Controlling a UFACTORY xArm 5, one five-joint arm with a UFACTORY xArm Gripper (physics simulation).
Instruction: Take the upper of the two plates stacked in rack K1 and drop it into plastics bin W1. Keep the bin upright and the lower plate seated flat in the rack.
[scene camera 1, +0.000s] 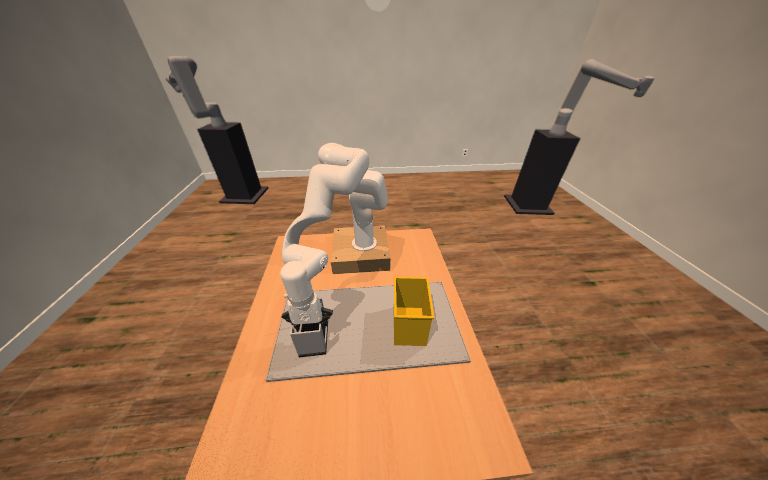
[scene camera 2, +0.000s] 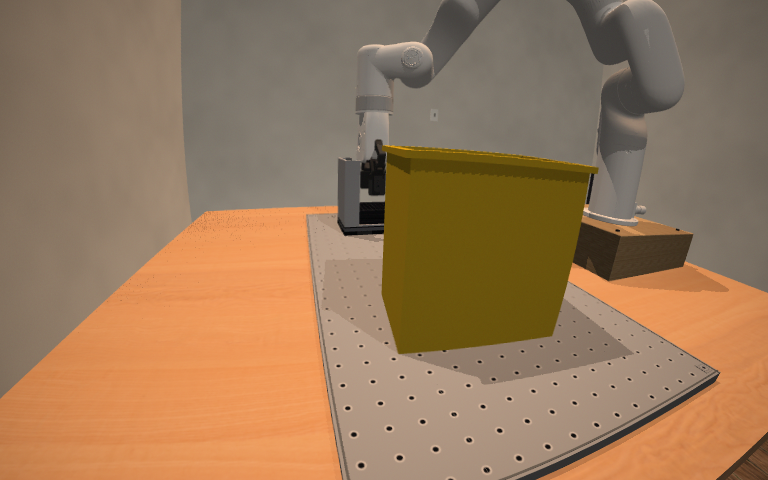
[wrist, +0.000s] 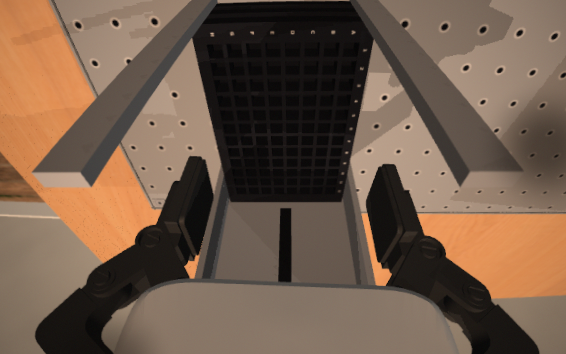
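Seen in the pictures: gripper, fingertip midpoint: (scene camera 1: 311, 327) (scene camera 2: 371, 191) (wrist: 290, 179); arm's base, origin of the base link: (scene camera 1: 364, 243) (scene camera 2: 608, 218).
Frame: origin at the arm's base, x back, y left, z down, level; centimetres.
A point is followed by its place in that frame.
Rack K1 (scene camera 1: 309, 343) @(x -56.0, y -12.6, z -1.5 cm) (scene camera 2: 348, 192) @(x -54.6, y -8.4, z -1.9 cm) (wrist: 320, 240) @(x -55.3, y -10.7, z -1.2 cm) is grey, with tall walls and posts, and stands on the perforated board. The black upper plate (scene camera 2: 371, 207) @(x -49.8, y -13.0, z 2.0 cm) (wrist: 281, 120) @(x -48.4, y -14.4, z 2.0 cm) lies in it, with a grid of wells in the wrist view; the lower plate is largely hidden under it. My gripper (scene camera 1: 308, 321) @(x -49.8, y -13.6, z -1.2 cm) (scene camera 2: 373, 182) @(x -49.8, y -13.6, z -1.2 cm) (wrist: 290, 179) @(x -49.8, y -13.6, z -1.2 cm) is open and empty. It points down, with its fingers below the rack's top edge and, in scene camera 2, a little above the plates. The fingers stand apart on either side in the wrist view. Yellow bin W1 (scene camera 1: 411, 331) @(x -50.6, y 21.7, z -2.6 cm) (scene camera 2: 481, 260) @(x -43.8, y 27.8, z -2.5 cm) stands upright and open-topped.
The rack and bin stand on a grey perforated board (scene camera 1: 362, 362) @(x -57.6, y 5.1, z 6.6 cm) (scene camera 2: 419, 396) @(x -49.6, y 33.5, z 6.6 cm) on the wooden table (scene camera 1: 362, 430) @(x -76.8, y 7.1, z 8.0 cm) (scene camera 2: 226, 316) @(x -69.6, y 19.4, z 7.9 cm). The arm's wooden base block (scene camera 1: 360, 264) @(x -12.8, y -0.7, z 2.5 cm) (scene camera 2: 645, 254) @(x -1.1, y 12.3, z 3.6 cm) is behind the board. Two other arms on black pedestals (scene camera 1: 233, 161) (scene camera 1: 544, 169) stand farther back.
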